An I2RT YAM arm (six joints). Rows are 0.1 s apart.
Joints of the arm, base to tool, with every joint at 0 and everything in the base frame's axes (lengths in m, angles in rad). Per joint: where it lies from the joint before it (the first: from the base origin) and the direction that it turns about. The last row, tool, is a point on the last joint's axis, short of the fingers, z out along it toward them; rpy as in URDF.
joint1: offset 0 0 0.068 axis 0 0 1
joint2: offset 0.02 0.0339 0.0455 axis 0 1 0
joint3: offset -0.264 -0.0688 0 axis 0 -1 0
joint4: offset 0.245 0.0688 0.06 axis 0 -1 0
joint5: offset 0.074 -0.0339 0.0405 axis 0 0 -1
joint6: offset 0.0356 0 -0.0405 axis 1 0 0
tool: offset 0 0 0 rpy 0 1.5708 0
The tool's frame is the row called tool.
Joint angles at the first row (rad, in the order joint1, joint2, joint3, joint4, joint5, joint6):
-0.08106, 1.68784, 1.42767, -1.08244, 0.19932, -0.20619
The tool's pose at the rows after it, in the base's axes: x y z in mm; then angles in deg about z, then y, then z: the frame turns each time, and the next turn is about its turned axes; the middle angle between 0 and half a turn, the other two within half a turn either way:
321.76 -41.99 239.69 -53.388 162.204 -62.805
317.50 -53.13 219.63 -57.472 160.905 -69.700
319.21 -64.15 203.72 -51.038 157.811 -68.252
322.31 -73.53 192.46 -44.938 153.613 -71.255
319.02 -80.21 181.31 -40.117 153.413 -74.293
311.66 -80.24 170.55 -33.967 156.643 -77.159
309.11 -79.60 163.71 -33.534 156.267 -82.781
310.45 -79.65 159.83 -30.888 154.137 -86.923
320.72 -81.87 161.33 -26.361 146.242 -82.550
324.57 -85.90 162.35 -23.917 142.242 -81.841
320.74 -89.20 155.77 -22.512 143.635 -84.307
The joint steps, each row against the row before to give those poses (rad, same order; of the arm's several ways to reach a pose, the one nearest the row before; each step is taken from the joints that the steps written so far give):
-0.02404, -0.00002, -0.09842, 0.08430, 0.02747, -0.08774
-0.03317, 0.00002, -0.08202, 0.08889, 0.02479, -0.08581
-0.03283, 0.00002, -0.07359, 0.15029, 0.00000, -0.12971
-0.02670, -0.00003, -0.06107, 0.15527, -0.00306, -0.19724
-0.02632, 0.00041, -0.05033, 0.07744, -0.04195, -0.15794
-0.01258, -0.00003, -0.03855, 0.00457, -0.06790, -0.15295
-0.00001, -0.00001, -0.03129, 0.03853, -0.00077, -0.10606
-0.00001, 0.00001, -0.02517, 0.06677, -0.00763, -0.11979
0.00003, 0.00000, -0.02748, 0.17166, -0.00685, -0.01066
-0.01107, 0.00038, -0.01601, 0.09078, -0.01984, -0.03968
-0.01528, 0.00724, -0.01526, 0.00116, -0.02672, -0.07288

